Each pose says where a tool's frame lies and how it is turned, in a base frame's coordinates. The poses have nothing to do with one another.
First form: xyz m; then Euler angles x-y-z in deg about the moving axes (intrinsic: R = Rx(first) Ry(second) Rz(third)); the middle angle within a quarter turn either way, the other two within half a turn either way.
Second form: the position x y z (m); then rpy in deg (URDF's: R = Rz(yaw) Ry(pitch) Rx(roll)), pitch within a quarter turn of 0, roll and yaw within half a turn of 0. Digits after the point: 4 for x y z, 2 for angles.
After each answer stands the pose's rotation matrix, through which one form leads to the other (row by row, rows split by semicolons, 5 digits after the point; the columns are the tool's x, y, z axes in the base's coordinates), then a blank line. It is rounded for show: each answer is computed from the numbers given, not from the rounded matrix.
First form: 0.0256 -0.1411 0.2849 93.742 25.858 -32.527
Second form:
0.0256 -0.1411 0.2849 93.92 30.83 27.92
0.75872 0.48386 0.43614; 0.40204 0.17899 -0.89796; -0.51255 0.85665 -0.05873

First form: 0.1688 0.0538 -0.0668 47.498 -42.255 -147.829
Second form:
0.1688 0.0538 -0.0668 -37.39 51.00 174.54
-0.62652 0.39410 -0.67243; 0.05991 -0.83585 -0.54569; -0.77710 -0.38216 0.50006

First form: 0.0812 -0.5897 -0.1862 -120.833 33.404 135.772
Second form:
0.0812 -0.5897 -0.1862 135.64 53.24 -178.20
-0.59820 -0.58229 0.55054; -0.01876 0.69700 0.71682; -0.80113 0.41847 -0.42787

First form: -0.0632 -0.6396 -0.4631 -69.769 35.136 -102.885
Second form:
-0.0632 -0.6396 -0.4631 3.08 -73.55 -130.08
-0.18236 0.79720 0.57552; -0.21668 -0.60353 0.76734; 0.95906 0.01523 0.28280

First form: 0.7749 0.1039 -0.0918 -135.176 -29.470 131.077
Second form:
0.7749 0.1039 -0.0918 130.37 17.58 -126.88
-0.57206 -0.65629 -0.49197; -0.76255 0.20462 0.61372; -0.30212 0.72623 -0.61750

